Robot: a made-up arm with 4 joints.
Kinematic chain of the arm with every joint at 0, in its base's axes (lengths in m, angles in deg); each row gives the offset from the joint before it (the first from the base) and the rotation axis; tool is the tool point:
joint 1: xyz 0 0 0.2 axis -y
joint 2: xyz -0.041 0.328 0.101 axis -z
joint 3: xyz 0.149 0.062 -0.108 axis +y
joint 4: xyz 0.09 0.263 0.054 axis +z
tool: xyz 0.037 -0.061 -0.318
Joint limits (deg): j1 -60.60..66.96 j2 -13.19..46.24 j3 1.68..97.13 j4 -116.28..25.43
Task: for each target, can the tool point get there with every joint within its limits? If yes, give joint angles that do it. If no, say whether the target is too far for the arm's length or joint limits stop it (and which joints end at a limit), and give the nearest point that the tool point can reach.
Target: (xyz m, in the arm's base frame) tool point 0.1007 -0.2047 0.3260
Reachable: no: joint limits stop it (at a limit: joint 1, joint 2, joint 3) | nearest point 0.3818 0.3184 0.3965 | short by 0.598 m
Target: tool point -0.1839 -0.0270 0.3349
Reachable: no: joint limits stop it (at a limit: joint 2, joint 3) | nearest point -0.1851 0.5466 0.3358 | short by 0.574 m
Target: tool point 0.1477 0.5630 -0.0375
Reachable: yes | joints 5.20 27.11 30.60 -87.21
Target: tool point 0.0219 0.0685 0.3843
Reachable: no: joint limits stop it (at a limit: joint 1, joint 2, joint 3) | nearest point 0.3765 0.3243 0.3849 | short by 0.437 m
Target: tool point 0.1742 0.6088 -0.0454
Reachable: yes | joints 9.54 9.08 9.75 -104.51
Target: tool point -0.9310 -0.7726 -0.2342
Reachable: no: too far | nearest point -0.0772 0.3186 -0.2220 | short by 1.386 m
